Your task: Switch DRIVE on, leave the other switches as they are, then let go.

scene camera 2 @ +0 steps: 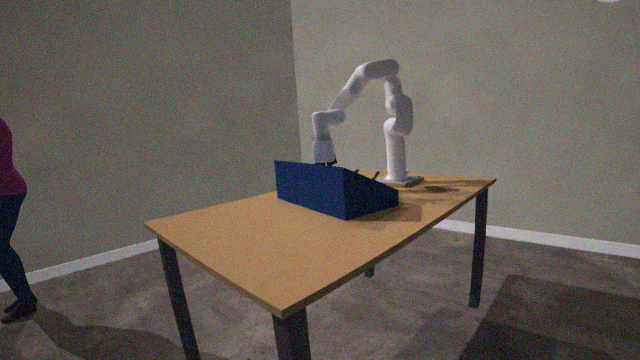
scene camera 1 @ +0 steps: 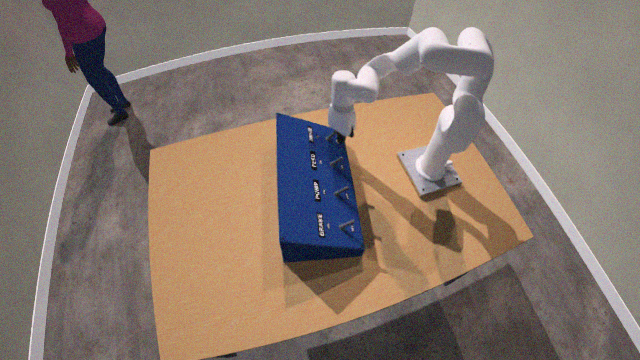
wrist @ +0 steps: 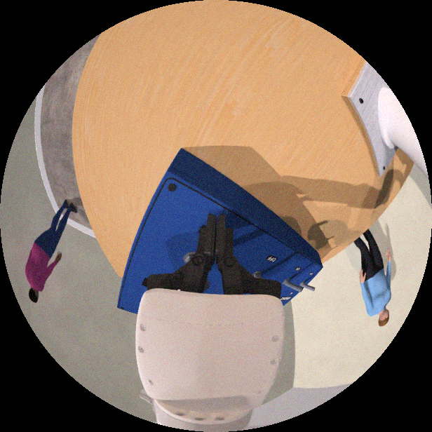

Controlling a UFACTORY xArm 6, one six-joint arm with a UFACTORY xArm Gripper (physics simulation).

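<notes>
The blue sloped panel carries a row of grey lever switches. In scene camera 1, the DRIVE lever is at the far end, followed by the FEED lever, the PUMP lever and the BRAKE lever. All appear to lean toward the low edge, on the OFF side. My gripper is shut and empty, its fingertips low over the panel at the low-edge side of the DRIVE lever. Whether they touch the lever is hidden.
The panel stands on a wooden table. The arm's base plate is on the low-edge side of the panel. A person in a magenta top is beyond the table. Another person in light blue shows in the wrist view.
</notes>
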